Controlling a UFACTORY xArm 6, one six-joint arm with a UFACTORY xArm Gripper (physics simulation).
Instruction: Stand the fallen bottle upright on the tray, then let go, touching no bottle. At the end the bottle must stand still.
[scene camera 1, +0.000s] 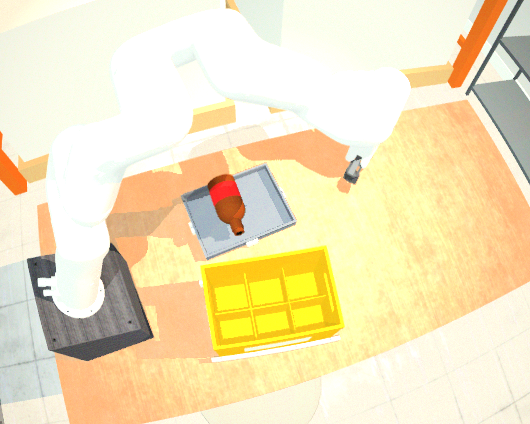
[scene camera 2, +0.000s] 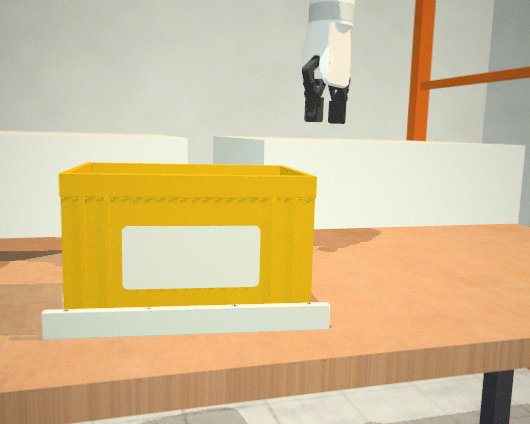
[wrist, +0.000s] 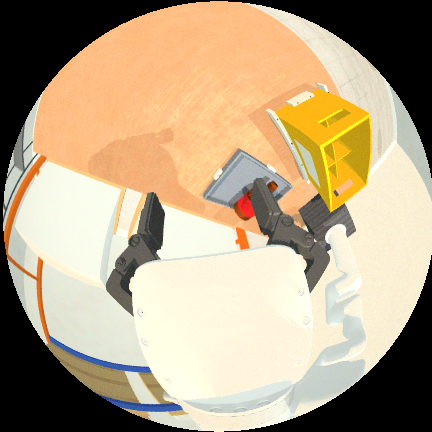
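Seen in the pictures: gripper, between the fingertips: (scene camera 1: 357, 165) (scene camera 2: 325, 122) (wrist: 205, 194); arm's base, origin of its link: (scene camera 1: 77, 291) (wrist: 335, 233).
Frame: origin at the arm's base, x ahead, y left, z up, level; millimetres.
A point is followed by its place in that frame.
Note:
The brown bottle with a red label (scene camera 1: 226, 199) @(x 377, y 207, z -106 mm) (wrist: 245, 206) @(x 408, y 241, z -121 mm) lies on its side in the grey tray (scene camera 1: 266, 200) @(x 484, y 219, z -180 mm) (wrist: 228, 175) @(x 496, y 217, z -180 mm). In scene camera 1 its base is at the tray's back left wall and its neck points toward the front. In the wrist view one finger hides part of the bottle. My gripper (scene camera 1: 353, 171) @(x 670, y 149, z 56 mm) (scene camera 2: 325, 112) @(x 670, y 149, z 56 mm) (wrist: 205, 194) @(x 670, y 149, z 56 mm) is open and empty, with its fingers pointing down. It hangs high above the table, to the right of the tray in scene camera 1, apart from the bottle. The bottle and tray are hidden in scene camera 2.
A tall yellow crate with compartments (scene camera 1: 334, 290) @(x 554, y -98, z -10 mm) (scene camera 2: 190, 210) @(x 416, y -174, z -48 mm) (wrist: 325, 117) @(x 556, y -69, z -65 mm) stands in front of the tray, with a white rail (scene camera 2: 185, 320) @(x 410, y -186, z -168 mm) along its front foot. The dark robot base block (scene camera 1: 120, 310) @(x 89, y -47, z -36 mm) is at the left. White low walls (scene camera 2: 390, 185) stand behind the table.

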